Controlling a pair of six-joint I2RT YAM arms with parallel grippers.
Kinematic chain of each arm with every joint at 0, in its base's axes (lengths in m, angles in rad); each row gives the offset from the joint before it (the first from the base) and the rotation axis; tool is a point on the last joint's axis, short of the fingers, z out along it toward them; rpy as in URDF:
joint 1: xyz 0 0 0.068 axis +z
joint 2: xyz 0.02 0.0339 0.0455 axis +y
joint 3: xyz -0.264 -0.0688 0 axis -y
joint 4: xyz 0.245 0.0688 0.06 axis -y
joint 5: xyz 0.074 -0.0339 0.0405 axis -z
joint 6: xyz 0.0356 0 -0.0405 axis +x
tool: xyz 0 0 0 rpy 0 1.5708 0
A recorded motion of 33 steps. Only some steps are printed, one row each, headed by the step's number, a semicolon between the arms.
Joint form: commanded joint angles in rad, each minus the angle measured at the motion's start. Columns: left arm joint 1, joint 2, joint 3, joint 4, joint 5, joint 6; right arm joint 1, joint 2, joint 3, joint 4, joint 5, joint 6.
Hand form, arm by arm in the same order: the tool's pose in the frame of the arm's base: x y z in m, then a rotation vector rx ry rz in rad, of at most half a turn. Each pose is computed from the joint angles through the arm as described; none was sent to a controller.
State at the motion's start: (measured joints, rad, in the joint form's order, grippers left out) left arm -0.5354 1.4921 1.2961 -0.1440 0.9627 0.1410; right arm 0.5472 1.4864 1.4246 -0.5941 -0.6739 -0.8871
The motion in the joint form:
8: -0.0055 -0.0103 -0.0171 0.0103 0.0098 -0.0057; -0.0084 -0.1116 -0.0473 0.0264 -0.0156 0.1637
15: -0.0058 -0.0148 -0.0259 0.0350 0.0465 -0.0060; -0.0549 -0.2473 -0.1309 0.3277 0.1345 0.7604
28: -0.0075 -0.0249 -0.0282 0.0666 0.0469 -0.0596; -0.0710 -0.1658 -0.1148 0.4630 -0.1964 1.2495
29: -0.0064 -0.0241 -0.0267 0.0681 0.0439 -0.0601; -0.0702 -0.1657 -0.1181 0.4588 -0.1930 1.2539
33: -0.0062 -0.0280 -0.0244 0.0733 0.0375 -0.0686; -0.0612 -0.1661 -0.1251 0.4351 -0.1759 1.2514
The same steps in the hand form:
8: 0.2741 -0.1989 0.3548 1.2364 1.4771 -1.1916; 0.2451 0.1729 0.3787 -1.5087 1.3907 0.6177
15: 0.2723 -0.1988 0.3558 1.2577 1.4370 -1.2182; 0.2360 0.1473 0.4144 -0.9150 1.5645 0.7406
28: 0.2705 -0.1984 0.3610 1.2300 1.4378 -1.2410; 0.2508 0.1600 0.4129 -0.7914 1.6803 1.3397
29: 0.2711 -0.1983 0.3614 1.2270 1.4380 -1.2371; 0.2509 0.1602 0.4113 -0.7843 1.6916 1.3419
33: 0.2706 -0.1978 0.3638 1.2185 1.4363 -1.2328; 0.2498 0.1622 0.4067 -0.7741 1.7245 1.3377

